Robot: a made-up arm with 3 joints.
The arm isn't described. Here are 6 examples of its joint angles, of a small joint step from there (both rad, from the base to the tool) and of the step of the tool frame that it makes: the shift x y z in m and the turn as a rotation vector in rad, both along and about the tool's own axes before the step.
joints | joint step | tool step
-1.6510 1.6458 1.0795 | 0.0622 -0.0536 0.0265 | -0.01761 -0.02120 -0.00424 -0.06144 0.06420 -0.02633
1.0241 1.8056 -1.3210 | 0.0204 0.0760 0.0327 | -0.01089 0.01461 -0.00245 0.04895 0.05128 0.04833
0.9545 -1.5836 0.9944 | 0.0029 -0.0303 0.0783 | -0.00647 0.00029 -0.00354 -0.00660 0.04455 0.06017
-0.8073 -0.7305 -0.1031 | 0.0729 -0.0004 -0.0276 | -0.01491 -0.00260 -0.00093 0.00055 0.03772 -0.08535
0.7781 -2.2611 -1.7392 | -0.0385 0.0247 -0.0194 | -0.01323 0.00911 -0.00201 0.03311 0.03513 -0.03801
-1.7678 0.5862 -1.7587 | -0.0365 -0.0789 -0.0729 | 0.01790 -0.00905 0.00237 -0.01754 -0.07942 -0.04854
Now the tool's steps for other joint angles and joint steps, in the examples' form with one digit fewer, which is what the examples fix.
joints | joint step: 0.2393 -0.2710 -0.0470 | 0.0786 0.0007 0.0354
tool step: -0.0060 -0.0001 -0.0009 0.0017 0.0260 -0.0416
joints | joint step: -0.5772 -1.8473 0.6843 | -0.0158 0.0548 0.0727
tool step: 0.0173 0.0103 0.0052 0.0105 -0.0390 0.0984
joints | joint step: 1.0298 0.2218 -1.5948 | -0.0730 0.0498 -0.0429
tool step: -0.0128 0.0000 0.0012 0.0132 0.0636 0.0330
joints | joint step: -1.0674 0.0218 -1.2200 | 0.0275 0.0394 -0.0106
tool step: -0.0085 0.0056 -0.0005 0.0209 0.0218 -0.0293
